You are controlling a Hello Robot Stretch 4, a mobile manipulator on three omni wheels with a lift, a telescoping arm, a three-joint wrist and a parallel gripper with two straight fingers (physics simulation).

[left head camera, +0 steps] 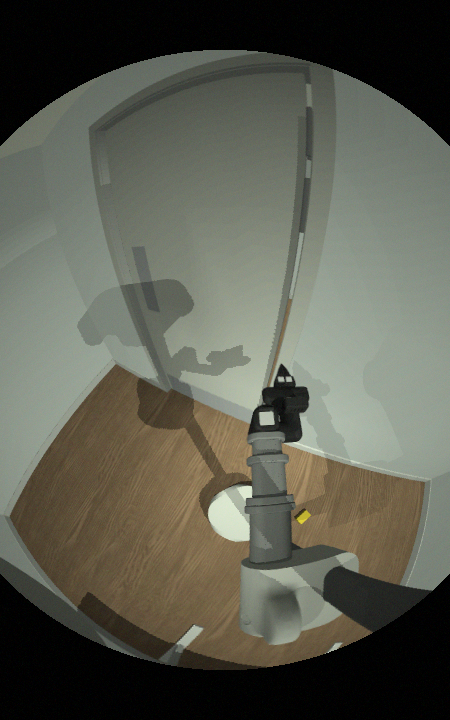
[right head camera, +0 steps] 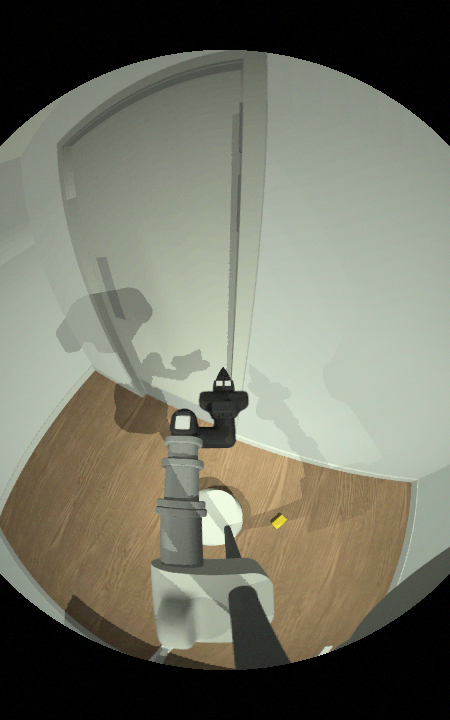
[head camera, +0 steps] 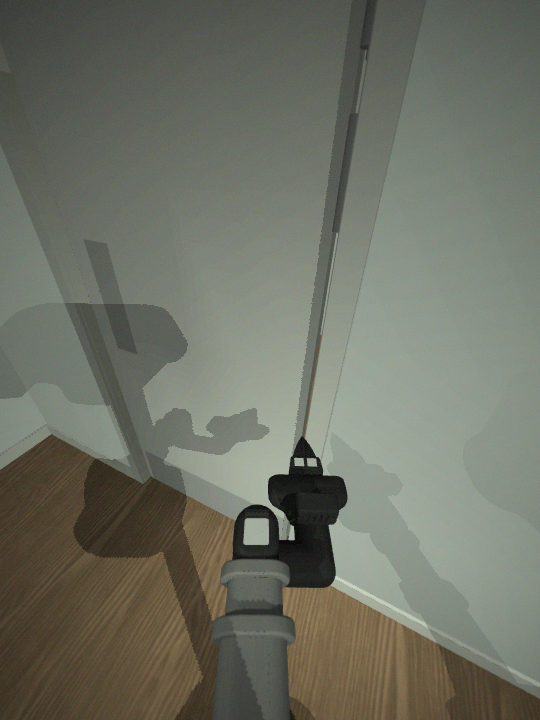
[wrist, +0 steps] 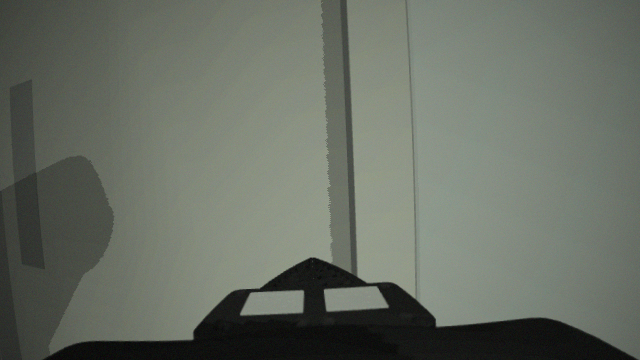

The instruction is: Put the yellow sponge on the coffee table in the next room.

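The yellow sponge (left head camera: 303, 516) (right head camera: 279, 521) lies on the wooden floor, to the right of the robot's round white base in both side head views. My gripper (head camera: 302, 440) (left head camera: 282, 366) (right head camera: 222, 370) (wrist: 313, 281) is shut and empty, its two fingertips meeting in a point. It is raised well above the floor, in front of the right edge of the door, where a narrow gap shows in the head view. The sponge does not show in the head view or the wrist view. The coffee table does not show in these views.
A grey door (head camera: 232, 261) (left head camera: 206, 212) (right head camera: 159, 212) (wrist: 200, 125) stands slightly ajar in its frame (head camera: 372, 191) (wrist: 382, 125). A dark handle-like strip (head camera: 110, 296) is at its left. A pale wall (head camera: 453, 290) is at the right. The robot's shadows fall across door, wall and floor.
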